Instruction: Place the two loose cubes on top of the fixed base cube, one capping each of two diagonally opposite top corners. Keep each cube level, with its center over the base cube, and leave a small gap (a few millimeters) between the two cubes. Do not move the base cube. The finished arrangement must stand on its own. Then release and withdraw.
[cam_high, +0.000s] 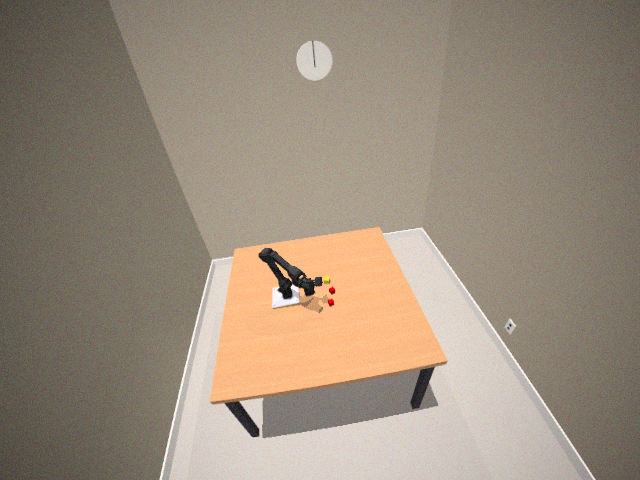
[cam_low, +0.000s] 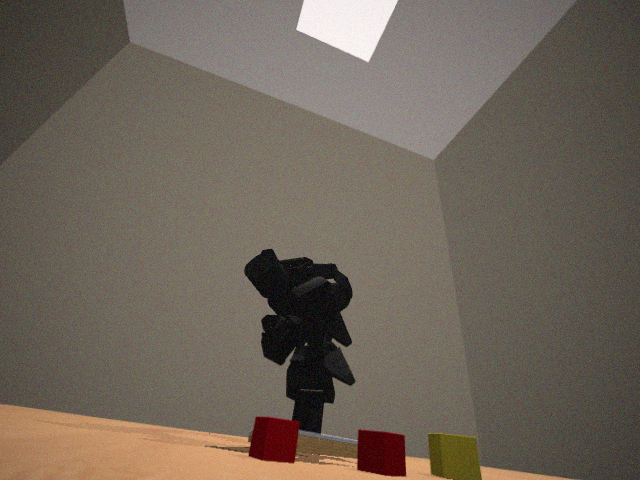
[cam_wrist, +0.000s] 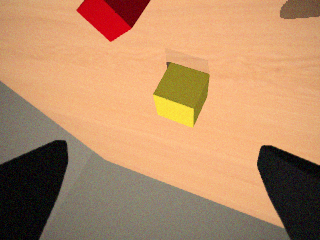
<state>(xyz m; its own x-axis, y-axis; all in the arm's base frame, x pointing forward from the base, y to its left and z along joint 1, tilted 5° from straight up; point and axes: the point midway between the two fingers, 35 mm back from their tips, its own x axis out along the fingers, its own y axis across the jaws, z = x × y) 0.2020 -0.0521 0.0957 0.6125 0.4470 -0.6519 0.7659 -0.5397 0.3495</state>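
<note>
Now: the yellow cube 9 cm to the left of my gripper tip, 9 cm below it and 8 cm ahead of it. Round my gripper tip: red cube: 10 cm below, 9 cm ahead, 1 cm to the right.
</note>
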